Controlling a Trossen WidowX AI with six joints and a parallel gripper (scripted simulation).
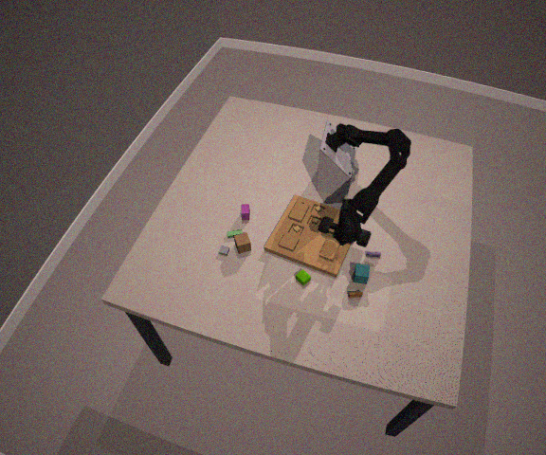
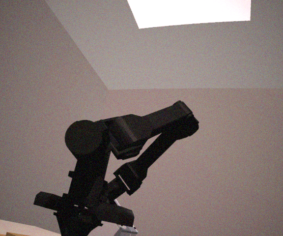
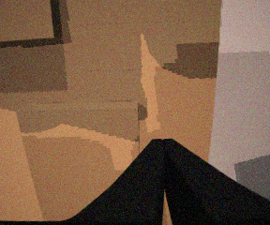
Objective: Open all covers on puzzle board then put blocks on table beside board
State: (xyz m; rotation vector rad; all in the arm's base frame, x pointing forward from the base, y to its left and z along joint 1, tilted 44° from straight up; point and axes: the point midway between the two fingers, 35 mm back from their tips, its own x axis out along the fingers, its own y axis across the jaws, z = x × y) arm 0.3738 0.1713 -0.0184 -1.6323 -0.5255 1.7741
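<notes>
The tan puzzle board is 12 cm to the right of my gripper tip, 6 cm behind it and 2 cm below it. Round my gripper tip: bright green cube 16 cm ahead, 12 cm to the right, 3 cm below; teal cube 10 cm ahead, 9 cm to the left, 1 cm below; purple object 13 cm to the left, 3 cm below.
</notes>
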